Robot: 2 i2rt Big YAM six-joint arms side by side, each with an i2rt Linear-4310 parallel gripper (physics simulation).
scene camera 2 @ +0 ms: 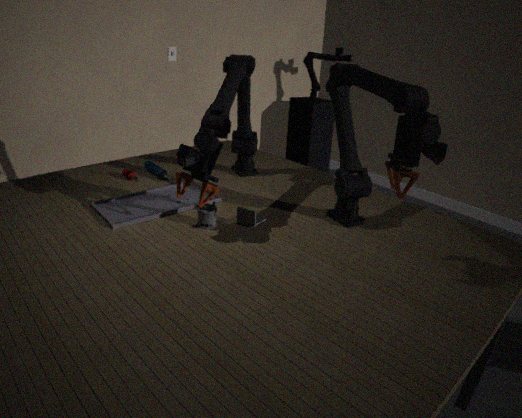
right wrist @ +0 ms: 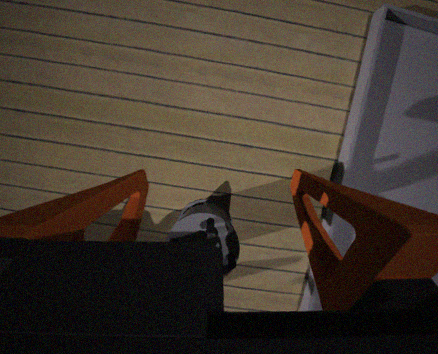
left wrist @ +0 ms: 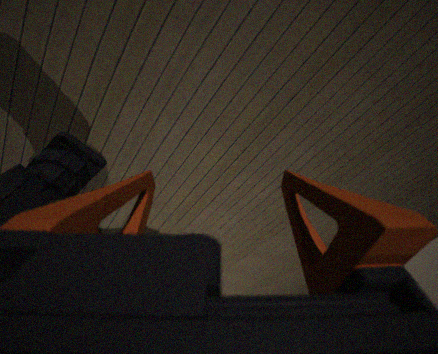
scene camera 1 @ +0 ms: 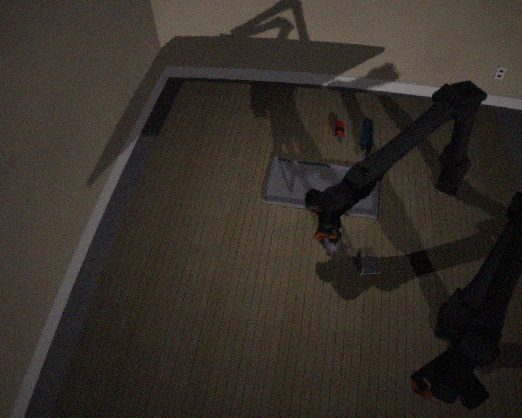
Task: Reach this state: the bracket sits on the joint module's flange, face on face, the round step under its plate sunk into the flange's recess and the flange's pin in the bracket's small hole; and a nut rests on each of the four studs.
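Frame: origin at the left arm's base, x down, y left, z ahead, level; metres.
Seen in the pictures: left gripper, between the fingertips: [scene camera 2: 396, 193] [left wrist: 218, 177] [scene camera 1: 428, 380]; right gripper, between the fingertips: [scene camera 2: 189, 202] [right wrist: 219, 177] [scene camera 1: 313, 226]; left arm's base, origin of its link: [scene camera 2: 345, 219] [left wrist: 69, 164] [scene camera 1: 449, 323]; right arm's base, origin of its link: [scene camera 2: 244, 172] [scene camera 1: 448, 182].
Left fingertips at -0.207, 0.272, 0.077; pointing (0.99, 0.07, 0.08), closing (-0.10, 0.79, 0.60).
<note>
Offsets run from my left fingertips to a thing's top centre, as dx, dy, dz. "pt": to the spot under its first point.
The joint module {+0.133, -0.409, +0.382} [scene camera 1: 331, 246] [scene camera 2: 206, 218] [right wrist: 194, 223], a pale grey cylinder, stands upright on the table. My right gripper [scene camera 1: 327, 236] [scene camera 2: 191, 200] [right wrist: 219, 177] is open above and beside it, with nothing between its fingers. In the right wrist view the gripper's body hides part of the module. The bracket [scene camera 1: 370, 265] [scene camera 2: 247, 216], an L-shaped grey piece, lies apart from the module, to its right in both scene views. My left gripper [scene camera 1: 421, 389] [scene camera 2: 401, 193] [left wrist: 218, 177] is open and empty, high above the table. I cannot make out the nuts, and the studs are unclear.
A shallow grey tray {+0.191, -0.636, +0.487} [scene camera 1: 287, 200] [scene camera 2: 114, 225] [right wrist: 361, 95] lies beside the module, partly under the right arm. A red screwdriver {+0.173, -0.938, +0.517} [scene camera 1: 339, 129] [scene camera 2: 129, 174] and a blue one {pt +0.167, -0.959, +0.406} [scene camera 1: 366, 131] [scene camera 2: 156, 169] lie behind the tray. The scene is dim, with arm shadows around the bracket.
</note>
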